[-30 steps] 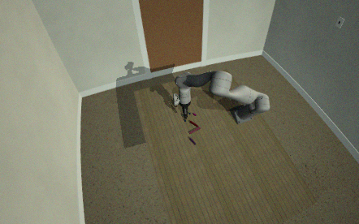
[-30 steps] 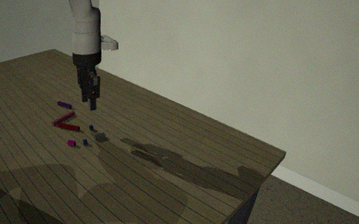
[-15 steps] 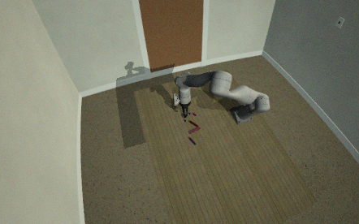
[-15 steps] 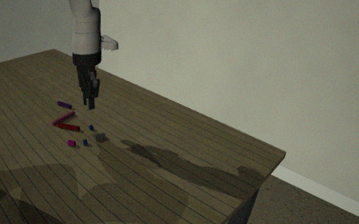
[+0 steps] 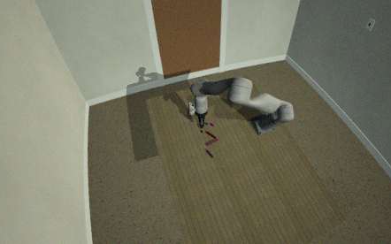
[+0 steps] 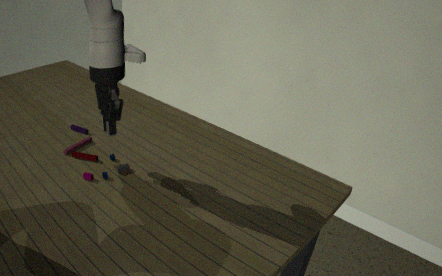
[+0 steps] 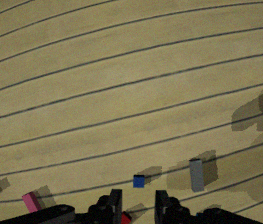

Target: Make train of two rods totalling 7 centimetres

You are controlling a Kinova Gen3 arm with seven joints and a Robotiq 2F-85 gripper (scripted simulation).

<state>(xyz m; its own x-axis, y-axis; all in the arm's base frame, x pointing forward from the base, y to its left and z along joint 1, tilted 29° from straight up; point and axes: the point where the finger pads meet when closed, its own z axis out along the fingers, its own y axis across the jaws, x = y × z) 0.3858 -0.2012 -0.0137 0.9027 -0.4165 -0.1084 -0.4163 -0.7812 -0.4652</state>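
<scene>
Right now the grey rod is 20 mm behind my hand, 50 mm to the right of it and 80 mm below it. From my hand the other things lie so: red rod 40 mm behind, 60 mm to the left, 80 mm below; pink rod 20 mm behind, 110 mm to the left, 80 mm below; magenta rod 90 mm behind, 20 mm to the right, 80 mm below.
</scene>
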